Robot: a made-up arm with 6 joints.
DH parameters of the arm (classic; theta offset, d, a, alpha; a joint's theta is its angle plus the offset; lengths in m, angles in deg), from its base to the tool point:
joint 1: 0 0.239 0 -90
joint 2: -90 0 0.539 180
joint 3: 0 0 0 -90
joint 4: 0 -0.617 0 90
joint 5: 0 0.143 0 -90
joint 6: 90 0 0 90
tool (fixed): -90 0 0 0
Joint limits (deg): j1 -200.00..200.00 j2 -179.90..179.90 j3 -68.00..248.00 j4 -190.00..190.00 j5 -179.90..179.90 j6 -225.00..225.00
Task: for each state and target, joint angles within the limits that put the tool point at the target. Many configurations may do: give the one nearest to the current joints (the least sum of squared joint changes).
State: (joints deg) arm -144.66 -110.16 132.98 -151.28 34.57 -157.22
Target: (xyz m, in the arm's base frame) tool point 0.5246 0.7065 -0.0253
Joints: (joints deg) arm -117.89 -65.37 171.61 -158.66 34.57 -157.22
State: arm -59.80 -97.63 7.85 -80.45 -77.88 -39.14
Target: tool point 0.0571 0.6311 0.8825
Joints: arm -95.52 -88.16 23.51 -88.43 -77.88 -39.14
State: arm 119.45 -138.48 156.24 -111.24 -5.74 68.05
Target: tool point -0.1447 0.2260 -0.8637
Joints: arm 114.00 -177.88 131.48 -106.36 -5.74 68.05
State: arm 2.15 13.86 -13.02 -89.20 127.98 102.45
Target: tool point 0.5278 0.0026 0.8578
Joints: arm 0.64 -10.61 10.51 -88.68 127.98 102.45
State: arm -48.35 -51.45 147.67 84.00 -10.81 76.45
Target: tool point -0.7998 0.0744 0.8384
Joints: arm -7.70 -19.12 139.99 76.50 -10.81 76.45
